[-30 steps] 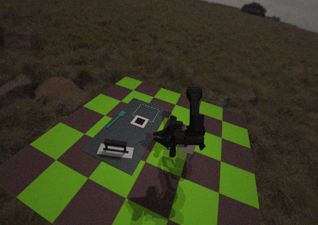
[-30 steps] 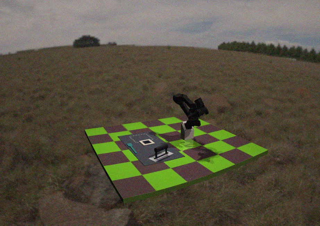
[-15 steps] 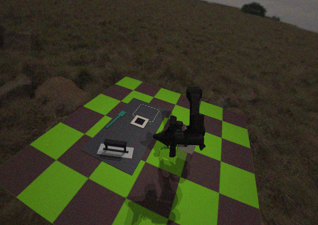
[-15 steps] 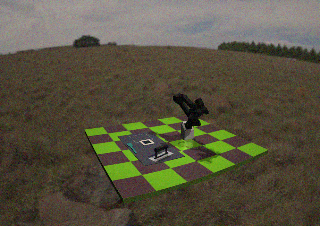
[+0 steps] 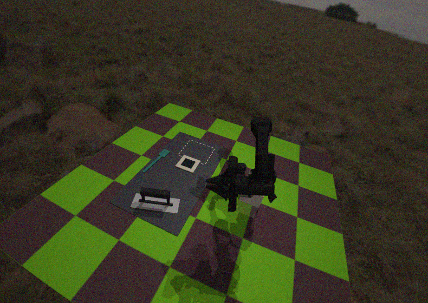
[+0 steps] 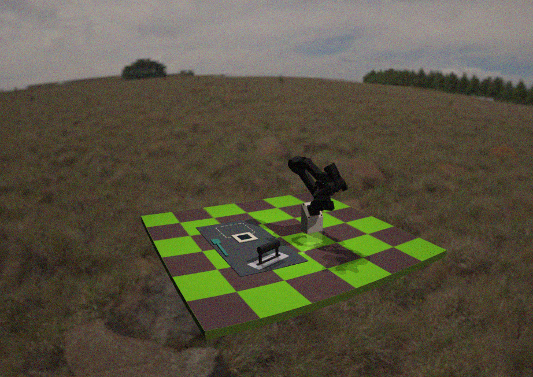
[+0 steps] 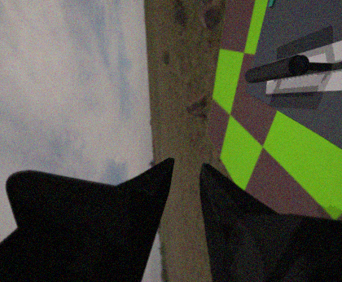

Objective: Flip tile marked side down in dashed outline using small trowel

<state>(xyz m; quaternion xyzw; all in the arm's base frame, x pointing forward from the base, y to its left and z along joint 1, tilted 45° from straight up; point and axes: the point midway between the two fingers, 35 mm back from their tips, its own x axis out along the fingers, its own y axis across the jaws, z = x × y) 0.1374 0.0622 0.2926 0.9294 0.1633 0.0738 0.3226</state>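
My gripper tip is now 240 mm above the dark-handled trowel, 200 mm short of it and 30 mm to the left of it. The rest, counted from my gripper tip: teal trowel: 370 mm ahead, 270 mm below, 260 mm to the right; then pale tile: 320 mm to the right, 270 mm below, 220 mm ahead; then dark grey mat: 300 mm below, 250 mm to the right, 230 mm ahead.
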